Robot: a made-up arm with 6 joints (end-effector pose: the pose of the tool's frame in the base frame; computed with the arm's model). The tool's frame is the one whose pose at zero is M.
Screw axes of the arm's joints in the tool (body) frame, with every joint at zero. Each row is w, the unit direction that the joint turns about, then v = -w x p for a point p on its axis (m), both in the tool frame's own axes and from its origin. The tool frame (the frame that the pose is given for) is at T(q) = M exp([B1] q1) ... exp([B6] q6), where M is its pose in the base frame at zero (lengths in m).
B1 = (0, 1, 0, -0.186, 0, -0.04)
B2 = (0, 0, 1, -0.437, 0.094, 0)
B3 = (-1, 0, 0, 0, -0.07, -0.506)
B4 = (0, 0, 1, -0.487, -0.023, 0)
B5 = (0, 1, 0, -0.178, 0, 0)
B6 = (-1, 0, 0, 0, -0.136, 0.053)
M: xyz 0.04 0.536 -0.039 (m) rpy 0 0 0 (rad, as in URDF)
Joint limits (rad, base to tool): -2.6..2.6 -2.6..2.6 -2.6..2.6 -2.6..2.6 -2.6..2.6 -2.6..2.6
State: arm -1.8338 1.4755 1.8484 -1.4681 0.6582 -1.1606
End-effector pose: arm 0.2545 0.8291 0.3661 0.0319 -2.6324 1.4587
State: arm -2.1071 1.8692 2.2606 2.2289 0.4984 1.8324
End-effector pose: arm 0.1121 -0.1656 0.0050 0.8513 -1.8367 0.6326
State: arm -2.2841 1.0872 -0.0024 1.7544 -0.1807 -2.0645
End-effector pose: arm 0.1157 -0.4806 0.0624 -0.8654 0.7606 0.8120
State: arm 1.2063 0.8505 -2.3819 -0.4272 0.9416 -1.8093
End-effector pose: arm 0.4972 -0.0492 -0.3291 -0.4666 -0.7412 1.0169
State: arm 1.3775 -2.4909 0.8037 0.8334 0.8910 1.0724
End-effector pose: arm -0.1904 0.1200 -0.1040 0.1866 -2.7884 0.5806
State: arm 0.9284 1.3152 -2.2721 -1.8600 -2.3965 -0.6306
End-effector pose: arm -0.2451 0.6950 -0.2897 0.3641 0.8069 -0.2076
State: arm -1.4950 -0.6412 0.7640 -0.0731 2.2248 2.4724
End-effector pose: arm 0.4567 0.2421 0.4251 -1.3576 0.8436 0.6898
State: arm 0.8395 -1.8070 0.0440 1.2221 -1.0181 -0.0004
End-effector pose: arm 0.0790 0.3320 -0.1132 -0.4698 -0.1290 -0.3484
